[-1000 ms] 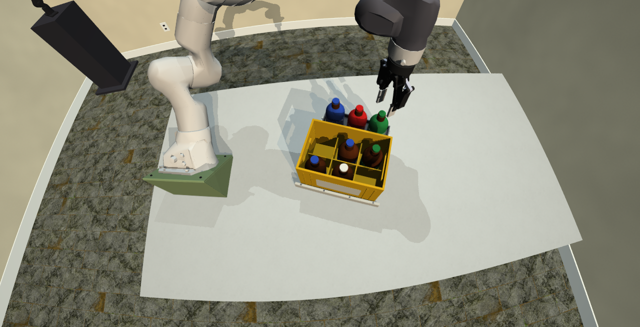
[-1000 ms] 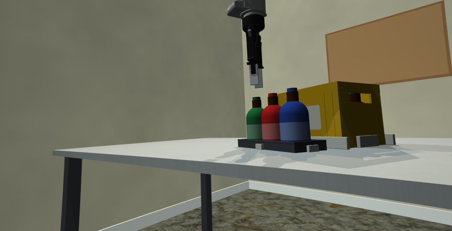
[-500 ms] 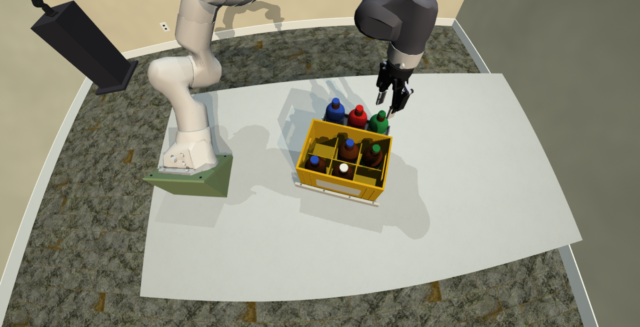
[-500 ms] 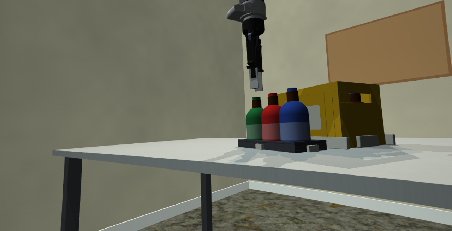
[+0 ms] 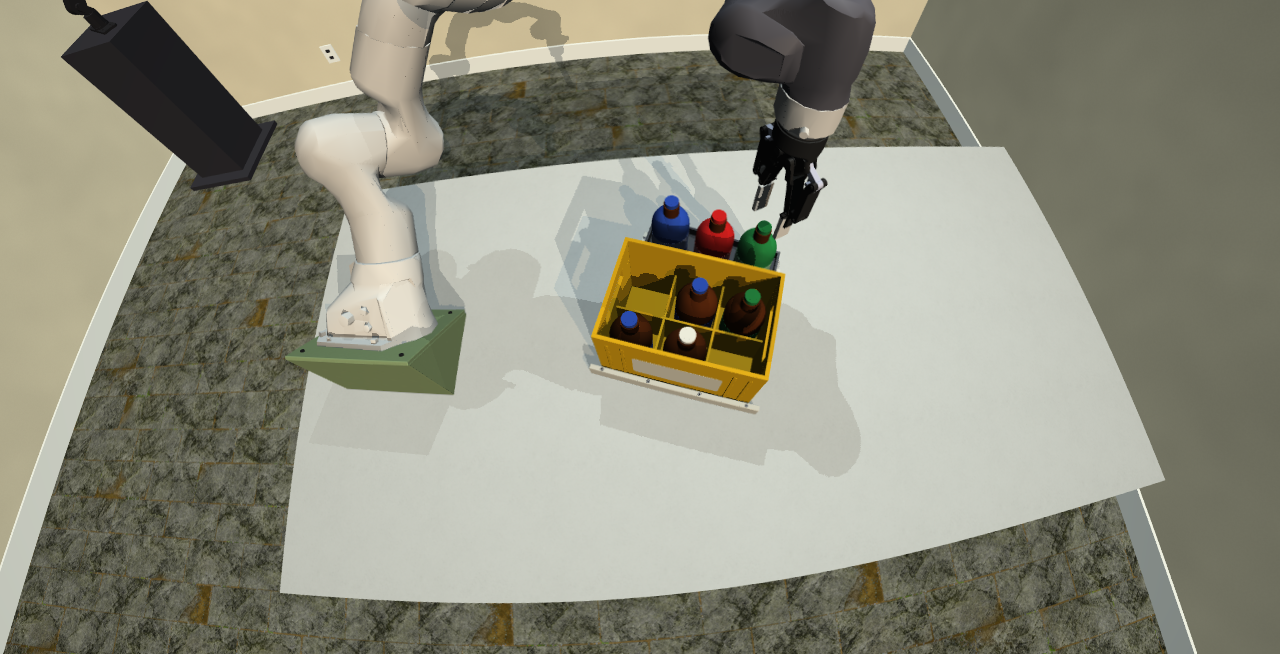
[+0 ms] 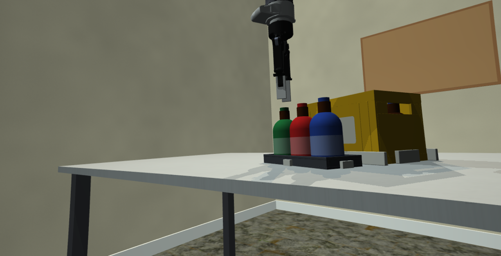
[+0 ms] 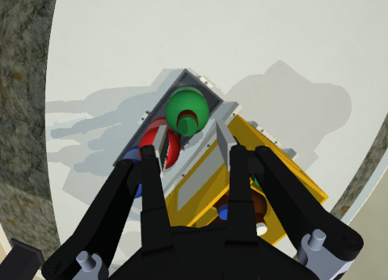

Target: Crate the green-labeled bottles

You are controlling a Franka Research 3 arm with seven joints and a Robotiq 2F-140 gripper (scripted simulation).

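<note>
Now: the green-labeled bottle 13 cm below my hand. From my hand the other things lie so: blue-labeled bottle: 16 cm behind, 13 cm below, 7 cm to the left; red bottle: 13 cm below, 8 cm behind, 3 cm to the left; dark tray: 20 cm below, 8 cm behind, 4 cm to the left.
</note>
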